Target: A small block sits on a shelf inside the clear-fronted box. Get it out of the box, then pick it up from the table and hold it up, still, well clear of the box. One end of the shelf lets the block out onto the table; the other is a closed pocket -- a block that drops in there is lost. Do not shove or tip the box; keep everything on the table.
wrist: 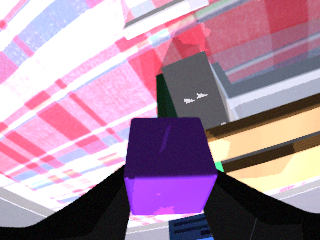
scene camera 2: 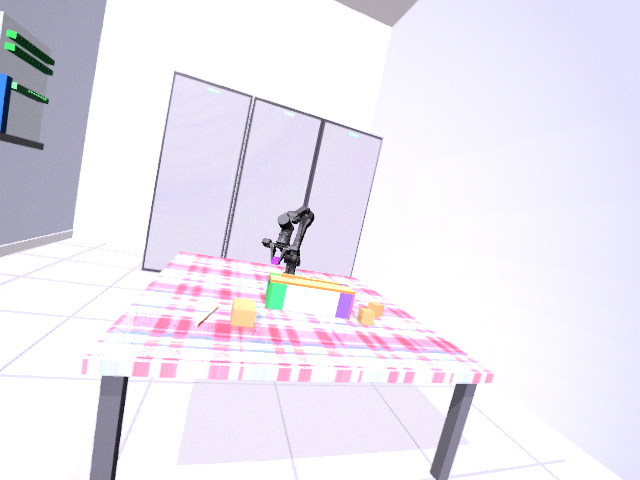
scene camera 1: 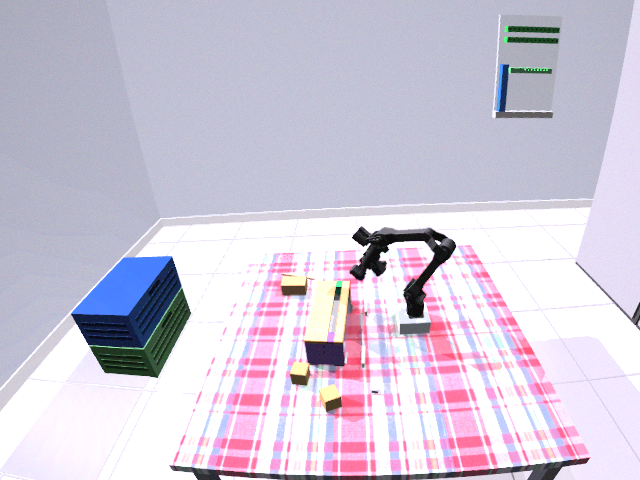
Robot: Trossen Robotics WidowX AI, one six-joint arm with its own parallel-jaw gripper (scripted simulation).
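Observation:
Through the wrist view I see my gripper [wrist: 164, 170], a small purple block [wrist: 169, 169] and a long box [wrist: 251, 98]. Scene camera 1 shows me the long box [scene camera 1: 325, 339] too. In scene camera 2, I find the long box [scene camera 2: 287, 292] as well.

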